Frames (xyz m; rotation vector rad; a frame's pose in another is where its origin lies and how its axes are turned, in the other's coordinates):
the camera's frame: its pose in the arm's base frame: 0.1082 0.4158 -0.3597 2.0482 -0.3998 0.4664
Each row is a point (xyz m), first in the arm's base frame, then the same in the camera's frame.
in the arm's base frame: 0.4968 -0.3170 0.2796
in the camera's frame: 0.7124 0.6523 0.4045
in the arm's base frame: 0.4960 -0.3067 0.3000
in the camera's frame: 0.7206 0.6629 0.3859
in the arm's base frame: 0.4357 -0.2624 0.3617
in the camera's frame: 0.6934 0.7151 0.3088
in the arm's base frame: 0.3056 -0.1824 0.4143
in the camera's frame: 0.5977 0.7754 0.1935
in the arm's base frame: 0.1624 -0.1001 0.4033
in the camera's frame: 0.4599 0.7931 0.1035
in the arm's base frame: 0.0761 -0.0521 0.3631
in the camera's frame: 0.3609 0.7796 0.0663
